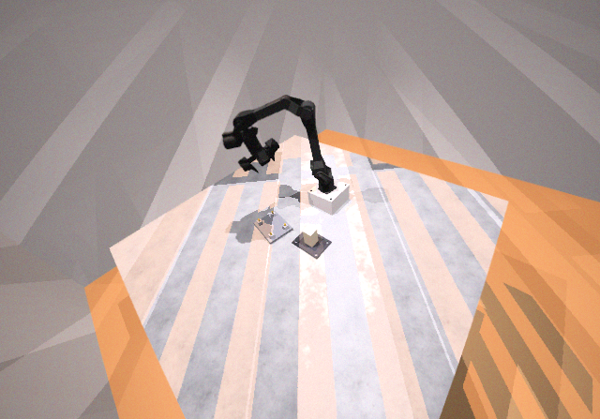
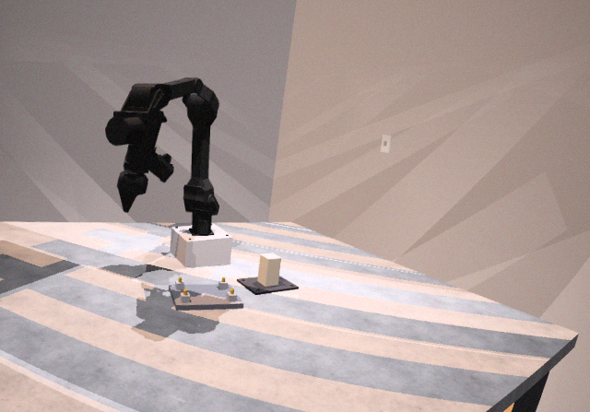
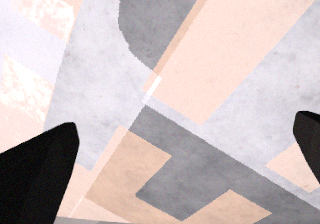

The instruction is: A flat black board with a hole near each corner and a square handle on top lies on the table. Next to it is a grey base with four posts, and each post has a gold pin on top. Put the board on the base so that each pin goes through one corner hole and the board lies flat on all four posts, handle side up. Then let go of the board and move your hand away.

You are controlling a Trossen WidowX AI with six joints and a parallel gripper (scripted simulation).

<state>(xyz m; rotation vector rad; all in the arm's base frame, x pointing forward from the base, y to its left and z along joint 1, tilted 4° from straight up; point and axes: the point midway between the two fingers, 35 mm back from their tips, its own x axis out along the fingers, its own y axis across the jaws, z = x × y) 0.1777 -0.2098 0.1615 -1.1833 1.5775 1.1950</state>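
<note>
Now: gripper tip 4 cm short of the black board, 36 cm to the right of it and 17 cm above it. Round my gripper tip: grey base 11 cm ahead, 18 cm to the left, 18 cm below.
</note>
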